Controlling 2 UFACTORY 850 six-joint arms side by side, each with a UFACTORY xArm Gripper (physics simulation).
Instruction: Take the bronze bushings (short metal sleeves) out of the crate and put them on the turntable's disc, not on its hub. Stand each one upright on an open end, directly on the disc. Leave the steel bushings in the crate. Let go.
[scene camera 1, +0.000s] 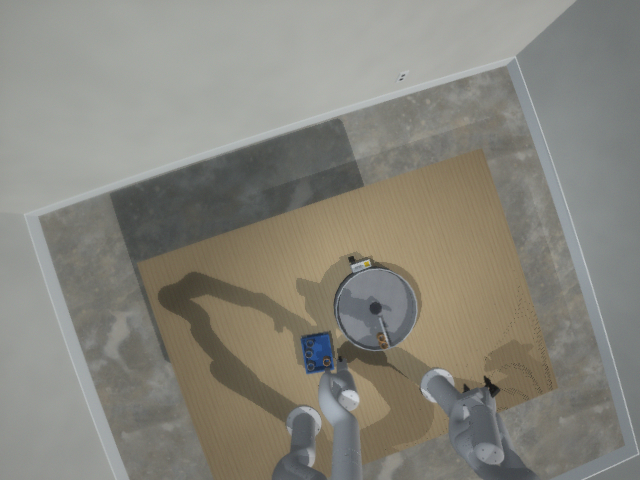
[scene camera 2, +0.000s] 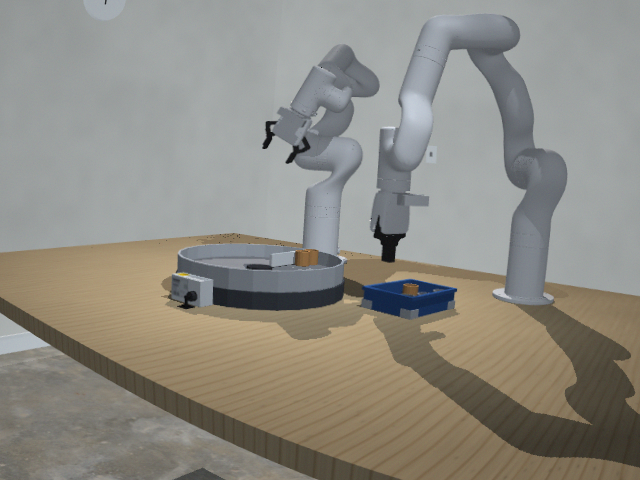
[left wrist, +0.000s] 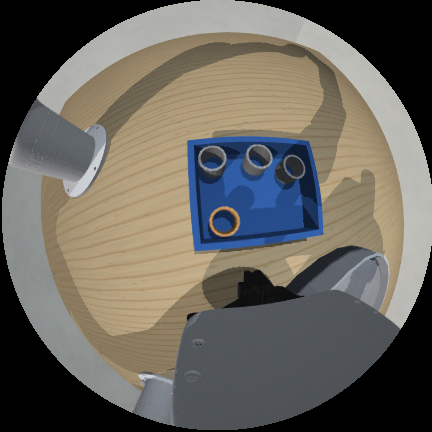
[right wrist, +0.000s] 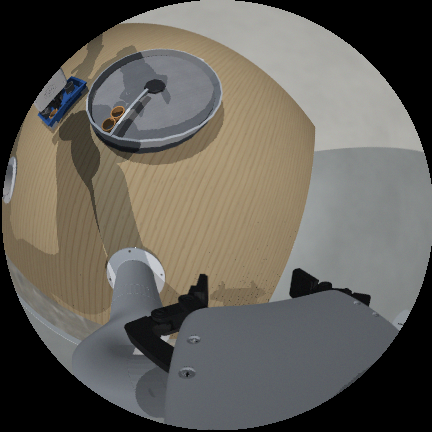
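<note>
One bronze bushing (scene camera 2: 410, 289) (left wrist: 224, 235) stands upright in the blue crate (scene camera 2: 383, 302) (left wrist: 192, 200), near a corner. Three steel bushings (left wrist: 213, 173) (left wrist: 256, 169) (left wrist: 286, 176) stand along the crate's opposite side. Two bronze bushings (scene camera 2: 301, 257) (scene camera 2: 312, 256) stand upright, side by side, on the turntable's grey disc (scene camera 1: 361, 289) near its rim, away from the dark hub (scene camera 1: 375, 307) (right wrist: 155, 86). My left gripper (scene camera 2: 388, 256) (left wrist: 250, 282) is shut with nothing visible between its fingers, above the table beside the crate. My right gripper (scene camera 2: 277, 154) (right wrist: 251, 286) is open and empty, high and far from the crate.
The turntable has a raised wall (scene camera 2: 258, 281) around the disc. A thin pale bar (right wrist: 131, 109) runs from the hub towards the wall, beside the bronze bushings. A control box (scene camera 1: 361, 265) (scene camera 2: 191, 289) sits against the turntable's outside.
</note>
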